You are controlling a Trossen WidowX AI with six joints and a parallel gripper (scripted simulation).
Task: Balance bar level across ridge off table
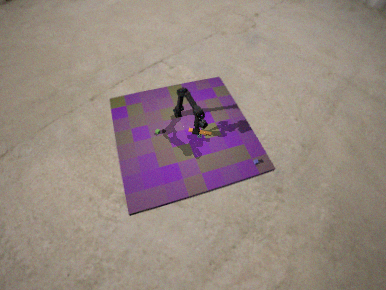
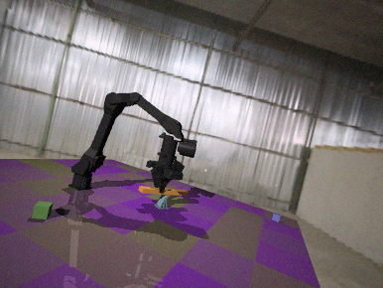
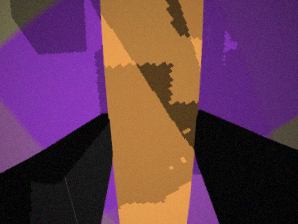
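Now: the orange bar 10 mm ahead of my gripper tip and 30 mm to the left of it. Round my gripper tip: green cube (140 mm behind, 340 mm to the right, 50 mm below); then small blue cube (440 mm ahead, 410 mm to the left, 50 mm below).
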